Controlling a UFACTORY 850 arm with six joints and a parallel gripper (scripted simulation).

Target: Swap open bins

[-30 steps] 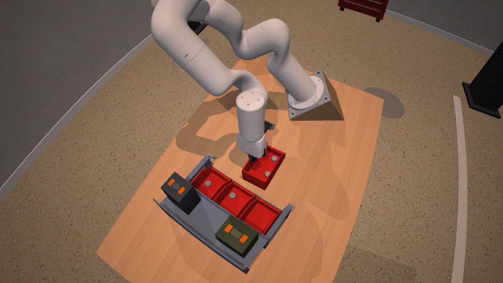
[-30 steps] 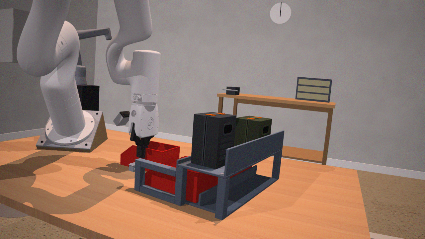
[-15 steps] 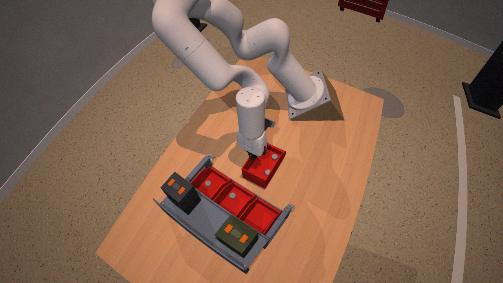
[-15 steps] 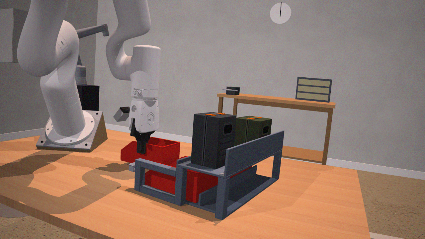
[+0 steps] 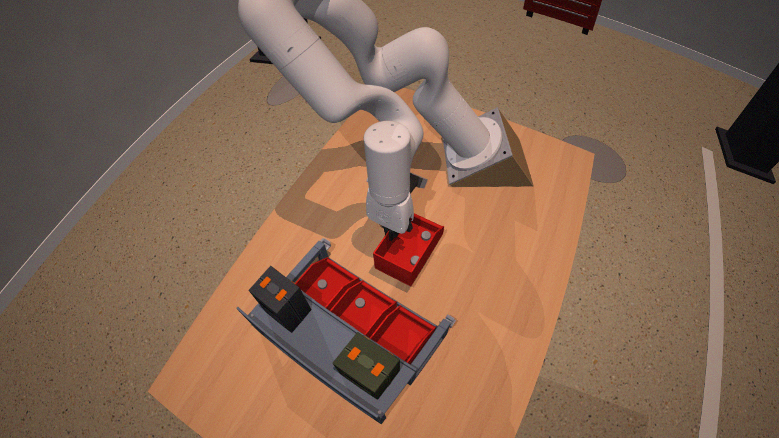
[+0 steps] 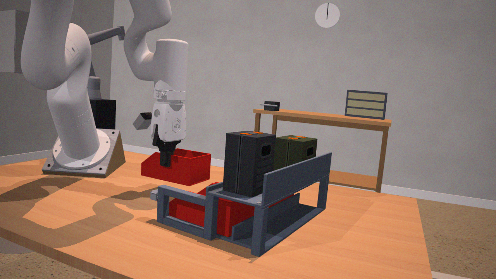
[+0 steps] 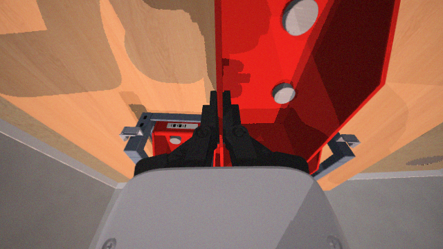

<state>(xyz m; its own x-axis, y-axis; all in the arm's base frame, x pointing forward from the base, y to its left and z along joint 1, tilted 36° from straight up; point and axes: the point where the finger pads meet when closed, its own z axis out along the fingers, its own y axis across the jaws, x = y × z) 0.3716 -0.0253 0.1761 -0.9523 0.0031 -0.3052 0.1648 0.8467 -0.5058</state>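
The shelf front lip lies 12 cm ahead of my hand, 10 cm below it and 2 cm to the left of it. Also, from my hand: grey back panel 38 cm ahead, 5 cm to the right, 2 cm above; then black case 27 cm ahead, 14 cm to the right, 5 cm above; then green case 34 cm ahead, 8 cm to the left, 4 cm above.
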